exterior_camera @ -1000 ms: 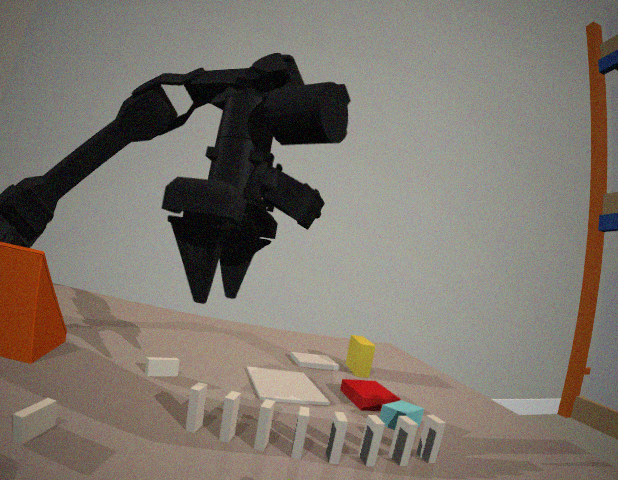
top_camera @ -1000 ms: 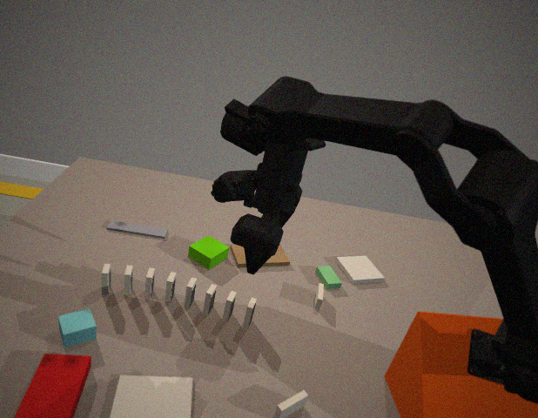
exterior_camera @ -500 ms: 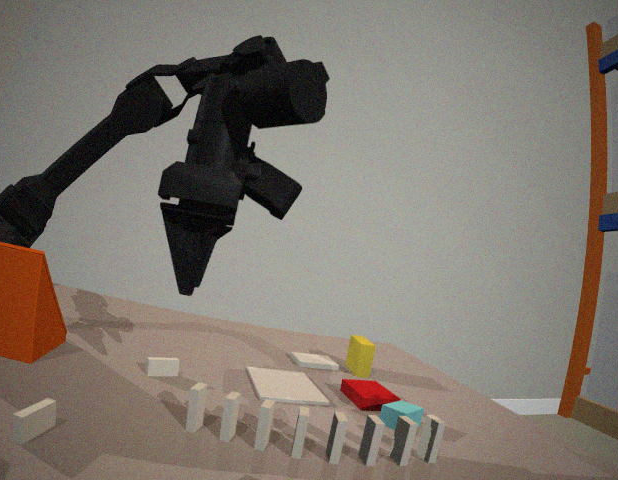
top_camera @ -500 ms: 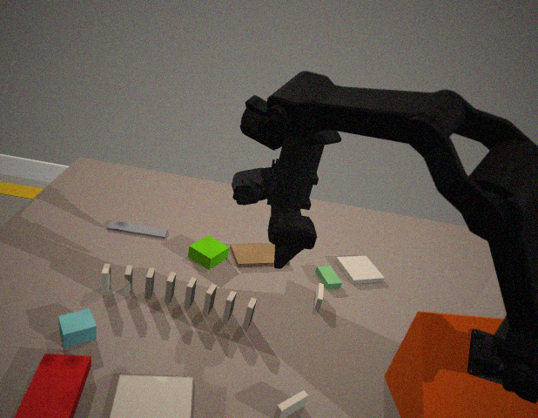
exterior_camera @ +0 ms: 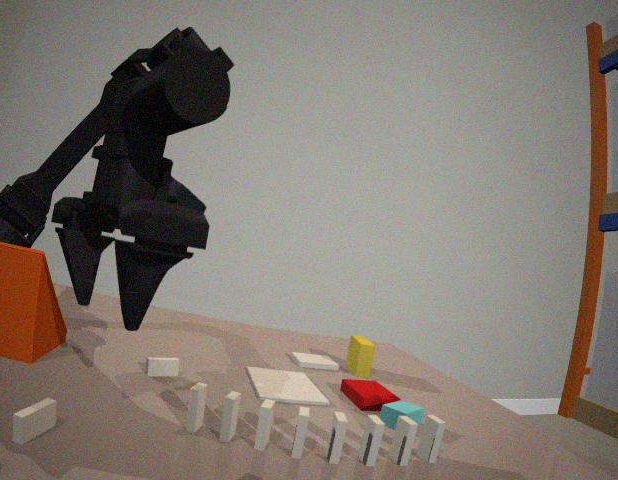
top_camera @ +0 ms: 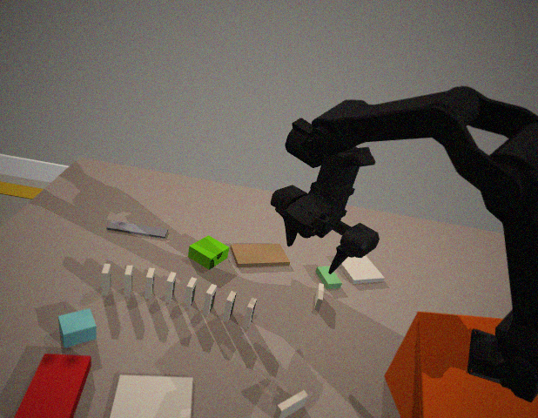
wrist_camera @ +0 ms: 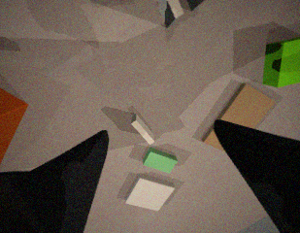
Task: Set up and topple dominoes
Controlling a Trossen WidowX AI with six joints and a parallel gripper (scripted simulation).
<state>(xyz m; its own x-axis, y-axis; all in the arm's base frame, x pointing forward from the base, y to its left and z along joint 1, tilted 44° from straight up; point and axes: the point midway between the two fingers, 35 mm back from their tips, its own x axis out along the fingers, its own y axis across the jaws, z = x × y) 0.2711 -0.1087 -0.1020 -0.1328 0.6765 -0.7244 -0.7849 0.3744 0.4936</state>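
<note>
Right now the light green piece is 7 cm behind my gripper tip, 11 cm to the right of it and 11 cm below it. The rest, counted from my gripper tip: brown plate 8 cm ahead, 14 cm to the right, 11 cm below; green block 19 cm ahead, 10 cm to the right, 10 cm below; white sheet 19 cm ahead, 28 cm to the left, 11 cm below.
</note>
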